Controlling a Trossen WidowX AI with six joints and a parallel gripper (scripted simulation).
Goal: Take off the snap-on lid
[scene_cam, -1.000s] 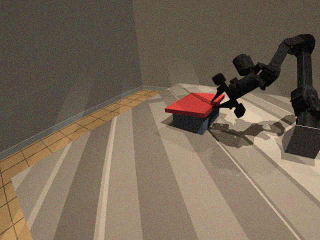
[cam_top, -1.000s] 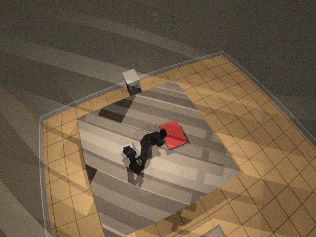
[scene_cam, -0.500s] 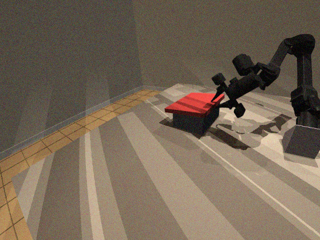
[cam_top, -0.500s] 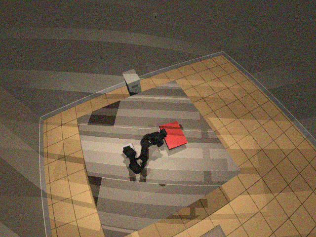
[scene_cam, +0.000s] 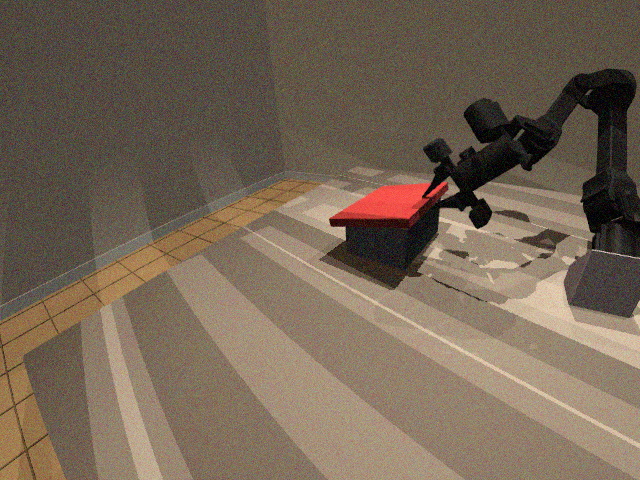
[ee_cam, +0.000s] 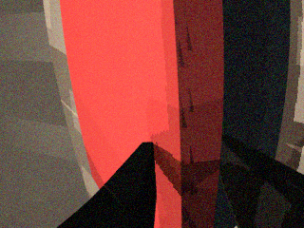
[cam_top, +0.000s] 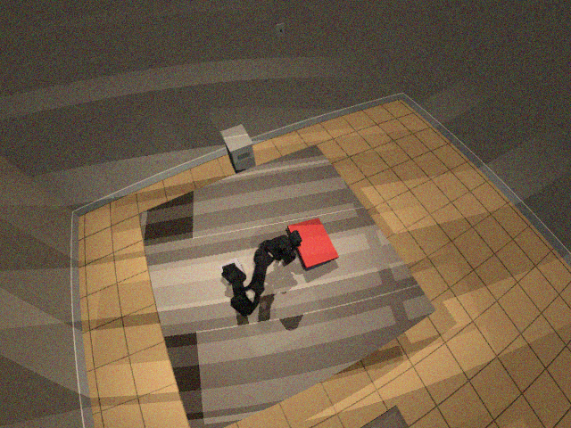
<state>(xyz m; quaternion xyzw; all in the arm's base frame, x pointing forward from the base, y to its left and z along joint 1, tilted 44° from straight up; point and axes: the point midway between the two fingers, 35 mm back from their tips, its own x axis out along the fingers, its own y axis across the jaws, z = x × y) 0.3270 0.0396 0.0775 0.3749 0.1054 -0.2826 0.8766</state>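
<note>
My gripper tip is 8 cm short of the red lid and 1 cm above it. Round my gripper tip: blue-grey box (7 cm below, 7 cm ahead).
</note>
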